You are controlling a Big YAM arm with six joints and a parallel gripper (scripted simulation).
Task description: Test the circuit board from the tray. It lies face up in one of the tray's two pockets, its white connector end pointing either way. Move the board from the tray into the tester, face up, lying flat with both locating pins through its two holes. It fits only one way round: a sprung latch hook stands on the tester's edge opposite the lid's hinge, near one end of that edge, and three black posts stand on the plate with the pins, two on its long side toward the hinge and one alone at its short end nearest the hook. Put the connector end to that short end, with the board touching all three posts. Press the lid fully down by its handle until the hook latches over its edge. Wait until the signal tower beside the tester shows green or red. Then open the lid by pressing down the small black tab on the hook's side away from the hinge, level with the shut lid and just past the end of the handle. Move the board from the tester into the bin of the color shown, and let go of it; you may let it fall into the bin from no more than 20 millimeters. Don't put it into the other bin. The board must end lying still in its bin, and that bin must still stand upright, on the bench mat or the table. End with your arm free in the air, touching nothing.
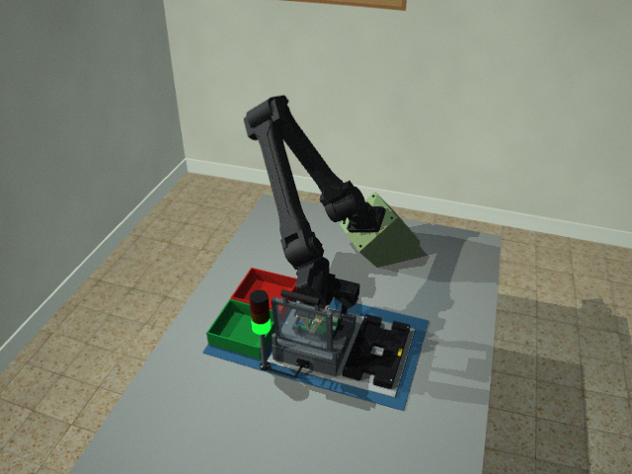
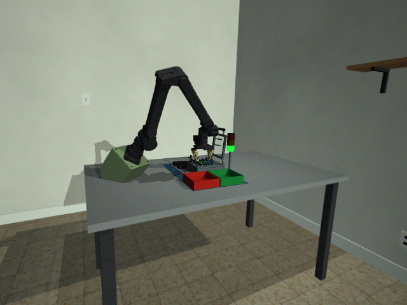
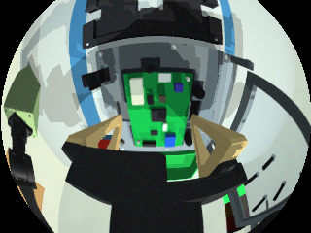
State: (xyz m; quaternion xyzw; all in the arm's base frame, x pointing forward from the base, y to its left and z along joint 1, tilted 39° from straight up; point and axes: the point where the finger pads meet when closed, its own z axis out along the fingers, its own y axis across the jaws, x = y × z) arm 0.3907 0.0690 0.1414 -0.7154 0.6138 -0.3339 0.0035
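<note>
My gripper is now 1 cm above the green circuit board. From my hand the other things lie so: tester plate (1 cm ahead, 1 cm to the left, 1 cm below); then latch hook (6 cm behind, 6 cm to the left, 1 cm above); then clear lid (11 cm ahead, 10 cm above).
</note>
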